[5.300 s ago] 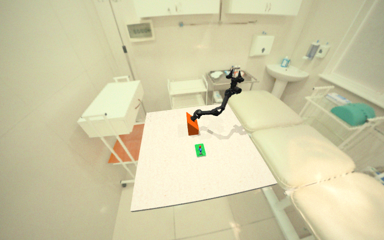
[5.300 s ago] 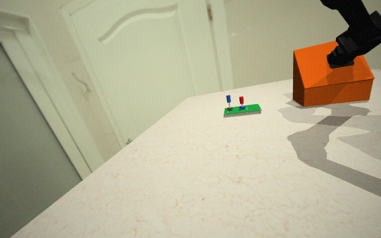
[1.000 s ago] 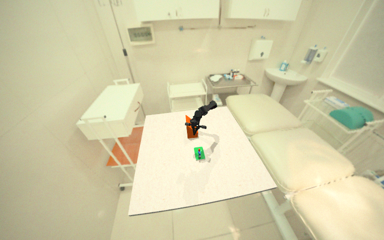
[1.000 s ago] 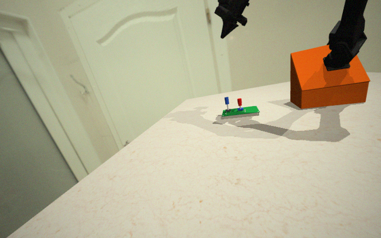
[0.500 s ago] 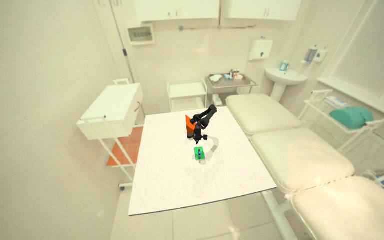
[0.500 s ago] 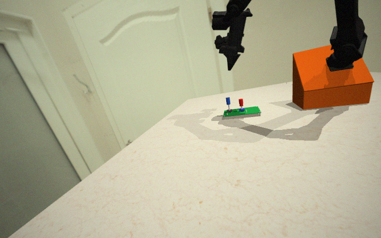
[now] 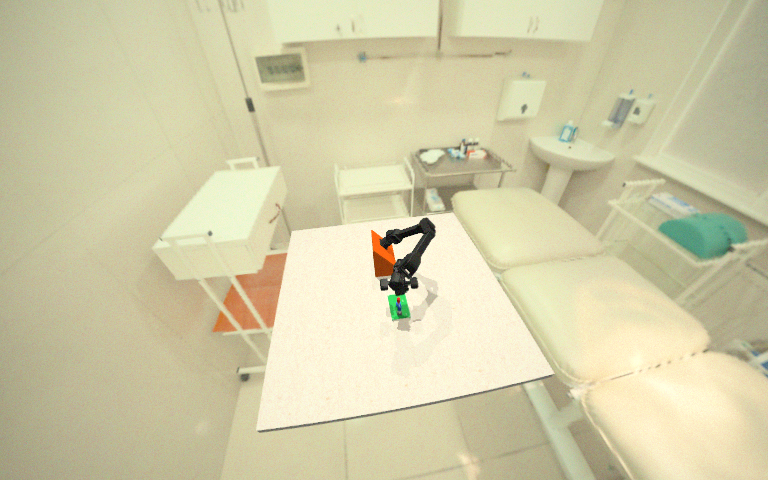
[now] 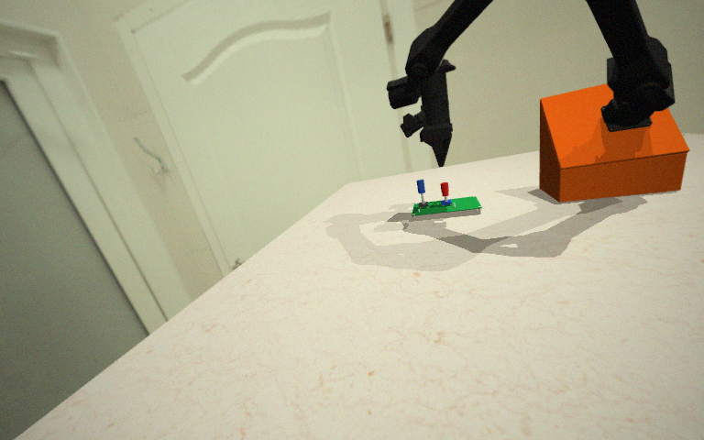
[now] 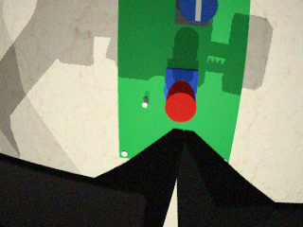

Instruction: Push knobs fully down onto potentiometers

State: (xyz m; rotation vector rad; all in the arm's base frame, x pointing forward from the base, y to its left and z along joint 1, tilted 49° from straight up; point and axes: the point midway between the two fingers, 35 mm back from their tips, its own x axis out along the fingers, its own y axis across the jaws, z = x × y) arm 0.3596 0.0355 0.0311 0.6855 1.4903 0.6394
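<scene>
Right now the red knob is 60 mm below my gripper tip. The rest, counted from my gripper tip: blue knob (50 mm ahead, 40 mm below).
</scene>
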